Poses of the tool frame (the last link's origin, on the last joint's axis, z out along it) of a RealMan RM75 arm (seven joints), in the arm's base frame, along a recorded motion.
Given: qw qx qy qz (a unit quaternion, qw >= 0); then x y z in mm.
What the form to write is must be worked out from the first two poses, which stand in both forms.
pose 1, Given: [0.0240, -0.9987, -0.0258, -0.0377, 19.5, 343.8, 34.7]
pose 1, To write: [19.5, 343.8, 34.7, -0.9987, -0.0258, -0.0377, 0.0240]
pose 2, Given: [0.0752, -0.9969, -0.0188, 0.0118, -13.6, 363.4, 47.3]
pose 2, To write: [-13.6, 363.4, 47.3, -0.9969, -0.0188, 0.0118, 0.0752]
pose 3, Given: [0.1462, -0.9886, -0.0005, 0.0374, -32.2, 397.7, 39.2]
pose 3, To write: [-32.2, 397.7, 39.2, -0.9886, -0.0005, 0.0374, 0.1462]
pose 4, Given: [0.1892, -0.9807, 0.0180, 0.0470, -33.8, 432.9, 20.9]
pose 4, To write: [-33.8, 432.9, 20.9, -0.9807, 0.0180, 0.0470, 0.1892]
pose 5, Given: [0.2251, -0.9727, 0.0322, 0.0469, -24.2, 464.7, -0.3]
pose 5, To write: [-24.2, 464.7, -0.3, -0.9727, 0.0322, 0.0469, 0.2251]
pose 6, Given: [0.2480, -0.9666, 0.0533, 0.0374, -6.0, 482.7, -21.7]
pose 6, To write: [-6.0, 482.7, -21.7, -0.9666, 0.0533, 0.0374, 0.2480]
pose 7, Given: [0.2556, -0.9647, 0.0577, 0.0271, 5.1, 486.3, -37.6]
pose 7, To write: [5.1, 486.3, -37.6, -0.9647, 0.0577, 0.0271, 0.2556]
